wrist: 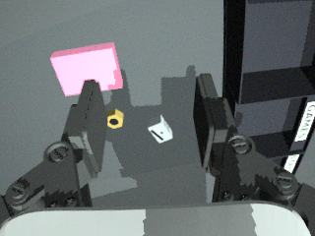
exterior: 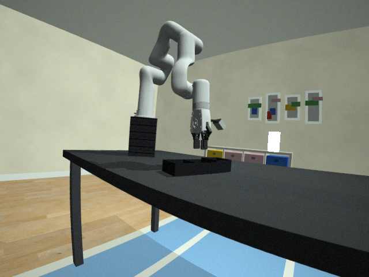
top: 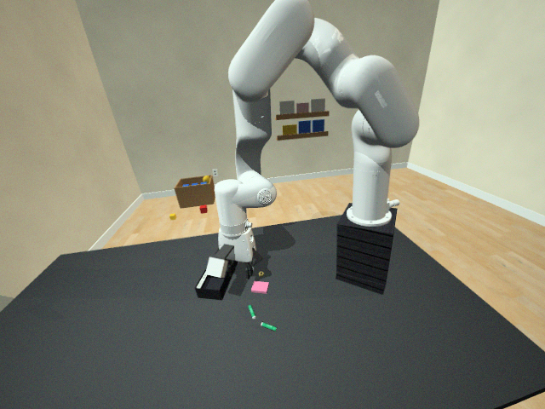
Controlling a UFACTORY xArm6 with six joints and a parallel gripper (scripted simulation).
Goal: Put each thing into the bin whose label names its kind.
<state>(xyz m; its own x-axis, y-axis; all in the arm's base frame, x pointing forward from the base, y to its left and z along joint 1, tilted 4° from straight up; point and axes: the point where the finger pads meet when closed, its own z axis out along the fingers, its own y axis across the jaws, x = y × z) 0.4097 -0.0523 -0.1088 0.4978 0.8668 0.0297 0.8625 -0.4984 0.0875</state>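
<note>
Now: the pink flat pad 50 mm behind my hand, 10 mm to the left of it and 90 mm below it. Round my hand: battery (10 mm behind, 90 mm to the left, 90 mm below); white part (40 mm behind, 90 mm to the right, 80 mm below); yellow hex nut (70 mm behind, 50 mm to the right, 90 mm below).
</note>
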